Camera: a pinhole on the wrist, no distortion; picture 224 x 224 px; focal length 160.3 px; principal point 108.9 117.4 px. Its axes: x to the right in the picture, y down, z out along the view. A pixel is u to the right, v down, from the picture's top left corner.
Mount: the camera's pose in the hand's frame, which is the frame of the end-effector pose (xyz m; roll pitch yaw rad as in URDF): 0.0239 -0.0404 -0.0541 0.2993 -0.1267 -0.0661
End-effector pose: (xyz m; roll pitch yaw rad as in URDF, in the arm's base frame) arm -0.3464 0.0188 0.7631 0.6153 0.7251 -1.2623
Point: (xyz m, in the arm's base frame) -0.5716 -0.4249 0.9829
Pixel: 158.9 164.4
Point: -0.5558 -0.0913 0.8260
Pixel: 111.4 99.7
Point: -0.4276 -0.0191 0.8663
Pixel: 51.3 177.8
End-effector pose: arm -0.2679 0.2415 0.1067 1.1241 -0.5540 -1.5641
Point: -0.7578 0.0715 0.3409
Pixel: 208.3 148.5
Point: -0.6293 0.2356 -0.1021
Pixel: 78.5 42.3
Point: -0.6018 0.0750 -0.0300
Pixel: 155.5 23.0
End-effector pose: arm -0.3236 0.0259 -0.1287 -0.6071 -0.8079 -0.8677
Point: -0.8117 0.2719 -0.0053
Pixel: 29.7 9.9
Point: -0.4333 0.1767 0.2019
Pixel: 169.6 99.9
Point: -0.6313 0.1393 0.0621
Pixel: 92.2 15.1
